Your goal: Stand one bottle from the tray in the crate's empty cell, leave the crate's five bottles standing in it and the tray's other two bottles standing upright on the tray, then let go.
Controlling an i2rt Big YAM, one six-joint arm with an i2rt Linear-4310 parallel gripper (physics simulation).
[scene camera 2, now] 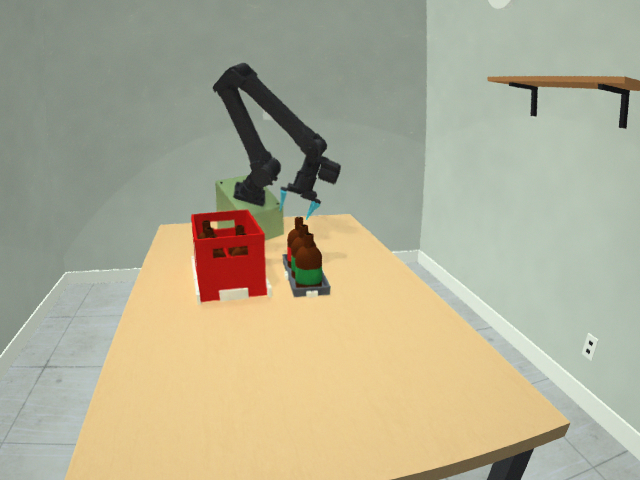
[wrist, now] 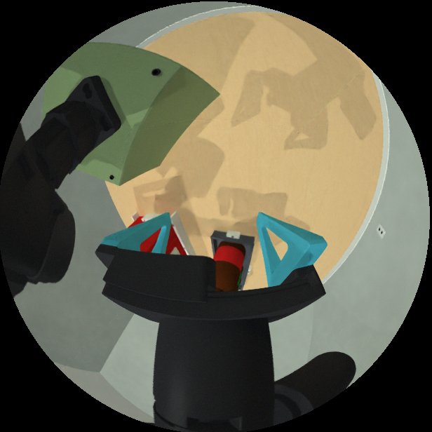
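My gripper is open and empty, with its cyan fingers wide apart, above and behind the bottles on the tray. The grey tray lies on the table right of the crate. Three brown bottles stand upright in it: a green-banded one in front, another green-banded one partly hidden behind it, and a red-banded bottle at the robot's end. The red crate stands at the left. Some brown bottle necks show inside it; its walls hide the rest and the empty cell.
The green base block of the arm stands at the table's far end, behind the crate. White corner brackets sit around the crate's foot. The table runs toward scene camera 2. A wooden shelf hangs on the right wall.
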